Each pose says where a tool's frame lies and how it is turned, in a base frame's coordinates. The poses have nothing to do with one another.
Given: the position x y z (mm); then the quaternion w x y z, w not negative.
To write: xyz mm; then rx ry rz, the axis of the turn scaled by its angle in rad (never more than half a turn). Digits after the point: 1 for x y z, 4 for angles.
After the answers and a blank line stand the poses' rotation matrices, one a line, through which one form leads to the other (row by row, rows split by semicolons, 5 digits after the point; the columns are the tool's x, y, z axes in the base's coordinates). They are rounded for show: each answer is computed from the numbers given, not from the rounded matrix.
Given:
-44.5 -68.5 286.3 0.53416 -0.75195 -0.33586 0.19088
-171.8 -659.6 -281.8 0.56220 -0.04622 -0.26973 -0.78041
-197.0 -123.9 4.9 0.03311 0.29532 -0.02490 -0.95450
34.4 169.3 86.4 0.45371 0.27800 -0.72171 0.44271
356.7 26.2 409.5 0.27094 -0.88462 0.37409 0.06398
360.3 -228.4 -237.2 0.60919 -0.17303 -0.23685 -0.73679
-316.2 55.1 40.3 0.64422 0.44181 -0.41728 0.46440
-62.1 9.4 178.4 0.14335 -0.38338 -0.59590 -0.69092
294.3 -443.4 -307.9 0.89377 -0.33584 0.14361 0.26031
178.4 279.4 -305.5 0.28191 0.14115 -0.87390 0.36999
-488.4 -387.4 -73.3 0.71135 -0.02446 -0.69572 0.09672
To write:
-44.5 -68.5 286.3 -1.7919 -0.8004 0.4549
-171.8 -659.6 -281.8 -0.1088 -0.6352 -1.8378
-197.0 -123.9 4.9 0.9087 -0.0766 -2.9370
34.4 169.3 86.4 0.6862 -1.7815 1.0928
356.7 26.2 409.5 -2.3828 1.0077 0.1723
360.3 -228.4 -237.2 -0.3996 -0.5470 -1.7016
-316.2 55.1 40.3 1.0060 -0.9502 1.0575
-62.1 9.4 178.4 -1.1055 -1.7184 -1.9924
294.3 -443.4 -307.9 -0.6965 0.2978 0.5399
178.4 279.4 -305.5 0.3781 -2.3409 0.9911
-488.4 -387.4 -73.3 -0.0542 -1.5430 0.2145

0.70152 0.30118 -0.64588; 0.70903 -0.20374 0.67511; 0.07174 -0.93155 -0.35647
-0.36359 0.90243 -0.23114; -0.85256 -0.22235 0.47297; 0.37543 0.36903 0.85022
-0.82338 0.04850 -0.56541; -0.07791 -0.99657 0.02798; -0.56212 0.06709 0.82433
-0.43372 -0.80300 -0.40875; 0.00045 0.45344 -0.89128; 0.90105 -0.38676 -0.19631
0.71193 -0.69653 0.08952; -0.62719 -0.57330 0.52723; -0.31591 -0.43149 -0.84500
-0.19790 0.97965 -0.03360; -0.81572 -0.14559 0.55983; 0.54354 0.13820 0.82793
0.22042 -0.96706 -0.12729; 0.22963 0.17828 -0.95681; 0.94799 0.18168 0.26137
-0.66494 0.65500 0.35893; 0.25883 -0.24871 0.93336; 0.70062 0.71353 -0.00416
0.82323 -0.56178 0.08186; 0.36886 0.63890 0.67509; -0.43155 -0.52556 0.73317
-0.80120 -0.45531 -0.38828; -0.03809 0.68637 -0.72626; 0.59718 -0.56709 -0.56726
0.01324 -0.10357 -0.99453; 0.17164 0.98009 -0.09978; 0.98507 -0.16938 0.03075

